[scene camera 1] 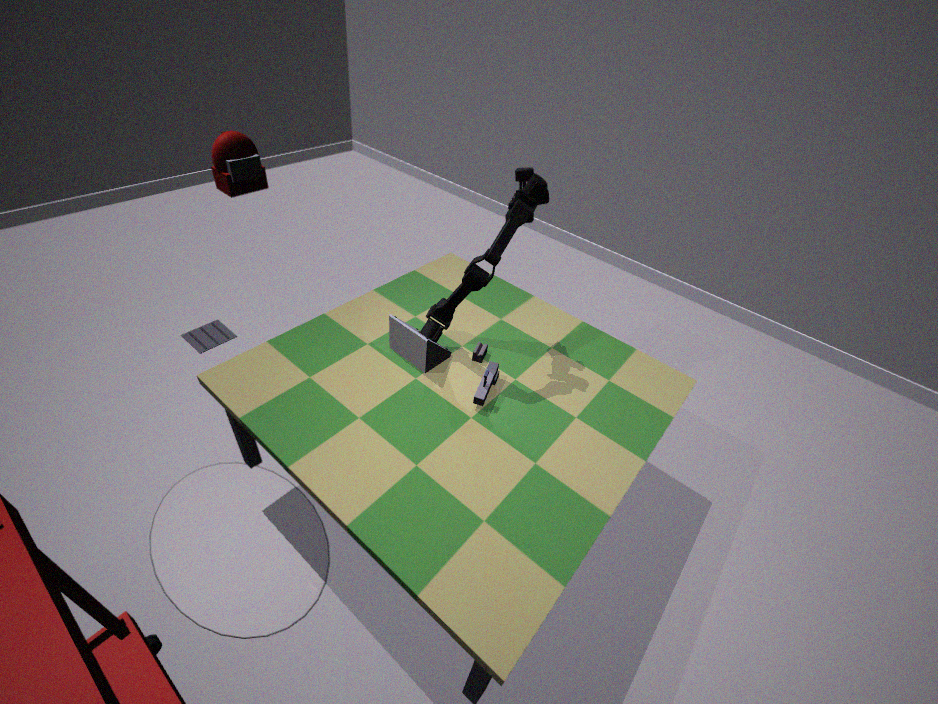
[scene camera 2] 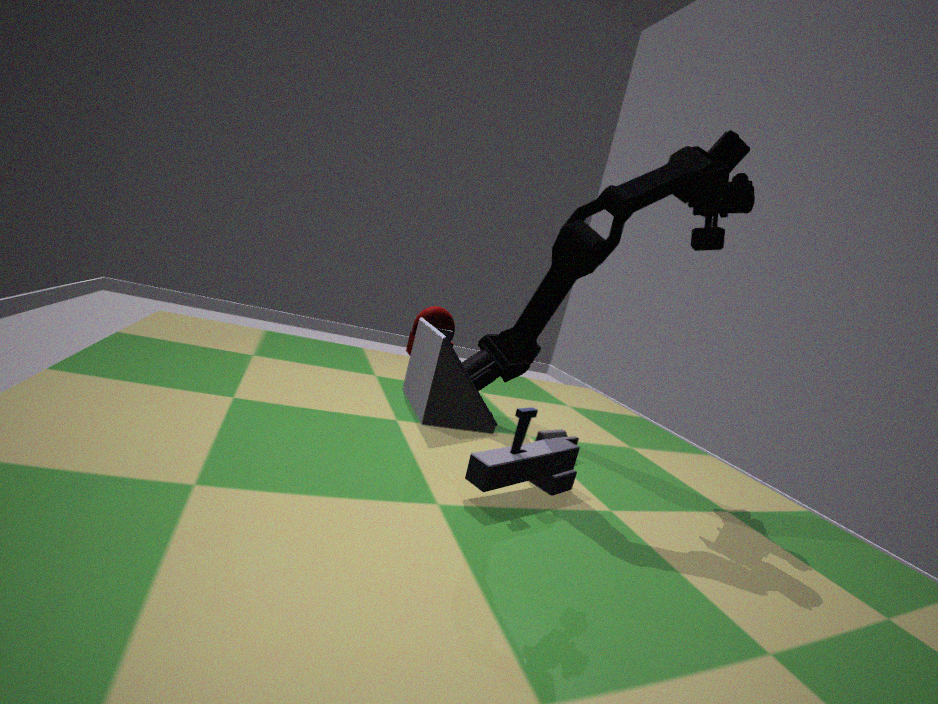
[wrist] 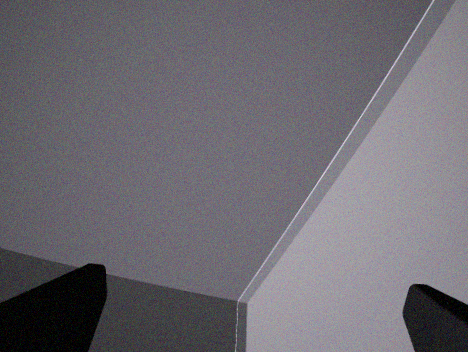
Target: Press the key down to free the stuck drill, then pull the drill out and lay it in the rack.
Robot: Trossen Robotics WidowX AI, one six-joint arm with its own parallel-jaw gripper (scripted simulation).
Labels:
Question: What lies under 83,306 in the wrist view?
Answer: My gripper.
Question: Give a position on a grey block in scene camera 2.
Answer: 548,464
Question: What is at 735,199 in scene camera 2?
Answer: My gripper.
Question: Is my gripper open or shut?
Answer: Open.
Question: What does my gripper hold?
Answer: Nothing.

